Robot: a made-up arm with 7 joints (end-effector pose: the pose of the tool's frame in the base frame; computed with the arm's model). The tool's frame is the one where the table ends.
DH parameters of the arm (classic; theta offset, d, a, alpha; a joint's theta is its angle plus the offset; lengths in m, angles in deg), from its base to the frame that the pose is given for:
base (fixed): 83.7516 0 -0.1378 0
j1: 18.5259 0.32 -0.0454 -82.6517
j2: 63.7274 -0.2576 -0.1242 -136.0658
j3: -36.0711 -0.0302 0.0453 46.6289
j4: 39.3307 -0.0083 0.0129 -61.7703
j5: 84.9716 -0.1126 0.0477 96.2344
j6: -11.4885 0.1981 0.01 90
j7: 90 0.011 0.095 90
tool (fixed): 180 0.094 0 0
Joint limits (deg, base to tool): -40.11..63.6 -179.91..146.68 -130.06..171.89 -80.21..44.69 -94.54..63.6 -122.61..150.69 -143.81..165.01
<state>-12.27 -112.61 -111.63 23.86 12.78 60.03 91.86</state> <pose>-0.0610 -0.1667 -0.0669 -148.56 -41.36 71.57</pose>
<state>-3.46 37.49 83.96 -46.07 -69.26 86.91 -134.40</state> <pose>0.1514 -0.0361 0.2613 47.91 22.98 -160.57</pose>
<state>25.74 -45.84 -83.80 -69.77 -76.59 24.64 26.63</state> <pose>0.4803 -0.2831 0.6047 -81.43 28.58 -157.09</pose>
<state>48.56 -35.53 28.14 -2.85 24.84 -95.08 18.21</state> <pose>-0.1216 0.2434 0.3345 94.84 -11.21 -79.54</pose>
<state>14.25 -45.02 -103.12 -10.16 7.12 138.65 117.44</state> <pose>0.0250 -0.4739 0.3148 111.10 38.84 -19.75</pose>
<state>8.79 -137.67 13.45 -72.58 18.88 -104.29 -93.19</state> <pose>0.0782 -0.3245 0.2462 153.64 -35.10 51.57</pose>
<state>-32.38 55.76 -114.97 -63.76 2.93 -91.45 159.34</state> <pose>0.1453 -0.0808 0.5617 -2.13 -27.65 92.49</pose>
